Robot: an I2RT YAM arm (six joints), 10 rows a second.
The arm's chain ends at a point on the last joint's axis. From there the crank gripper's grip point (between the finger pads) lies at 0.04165 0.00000 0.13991 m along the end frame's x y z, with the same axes.
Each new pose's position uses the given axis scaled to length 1; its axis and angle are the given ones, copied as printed.
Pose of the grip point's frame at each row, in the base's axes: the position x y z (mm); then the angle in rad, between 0 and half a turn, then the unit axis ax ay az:
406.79 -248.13 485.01 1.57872 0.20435 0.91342 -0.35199
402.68 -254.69 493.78 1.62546 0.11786 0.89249 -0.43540
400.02 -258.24 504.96 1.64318 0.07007 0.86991 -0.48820
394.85 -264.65 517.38 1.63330 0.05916 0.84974 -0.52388
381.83 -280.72 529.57 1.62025 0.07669 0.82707 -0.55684
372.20 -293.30 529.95 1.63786 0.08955 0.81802 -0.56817
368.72 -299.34 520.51 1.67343 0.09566 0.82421 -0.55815
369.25 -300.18 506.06 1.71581 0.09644 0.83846 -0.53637
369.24 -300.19 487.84 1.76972 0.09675 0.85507 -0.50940
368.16 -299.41 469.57 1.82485 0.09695 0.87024 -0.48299
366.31 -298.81 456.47 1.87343 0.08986 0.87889 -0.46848
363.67 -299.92 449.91 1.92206 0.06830 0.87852 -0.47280
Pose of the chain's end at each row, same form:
287.72 -167.38 509.71 1.57872 0.20435 0.91342 -0.35199
287.24 -167.40 512.82 1.62546 0.11786 0.89249 -0.43540
286.55 -167.19 516.99 1.64318 0.07007 0.86991 -0.48820
283.25 -170.66 522.02 1.63330 0.05916 0.84974 -0.52388
274.33 -181.99 527.23 1.62025 0.07669 0.82707 -0.55684
268.04 -191.06 527.39 1.63786 0.08955 0.81802 -0.56817
266.09 -195.57 523.39 1.67343 0.09566 0.82421 -0.55815
267.03 -196.57 517.23 1.71581 0.09644 0.83846 -0.53637
267.99 -197.26 509.38 1.76972 0.09675 0.85507 -0.50940
268.49 -197.62 501.41 1.82485 0.09695 0.87024 -0.48299
268.55 -197.68 495.53 1.87343 0.08986 0.87889 -0.46848
268.40 -197.71 492.18 1.92206 0.06830 0.87852 -0.47280

